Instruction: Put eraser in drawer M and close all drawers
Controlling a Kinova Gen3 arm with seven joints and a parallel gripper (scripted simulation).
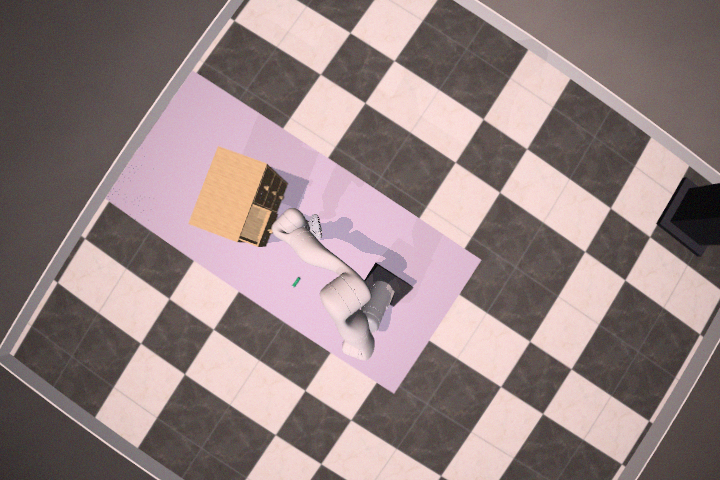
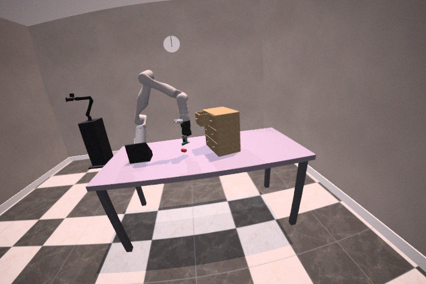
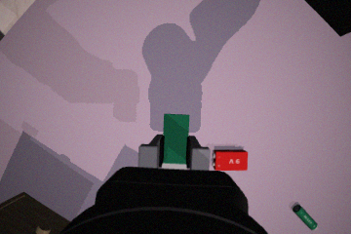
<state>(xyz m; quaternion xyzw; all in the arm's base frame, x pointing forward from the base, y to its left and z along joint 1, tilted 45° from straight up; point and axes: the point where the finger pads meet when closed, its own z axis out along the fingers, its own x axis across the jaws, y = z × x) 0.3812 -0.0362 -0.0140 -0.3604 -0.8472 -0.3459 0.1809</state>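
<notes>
Now: the small red block 11 cm below my hand, 8 cm to the left of it and 2 cm behind it. Also, from my hand: eraser 2 cm below, 1 cm to the left, 1 cm ahead; drawer 20 cm ahead, 12 cm above, 11 cm to the left; green piece 24 cm to the left, 11 cm below, 5 cm behind.
</notes>
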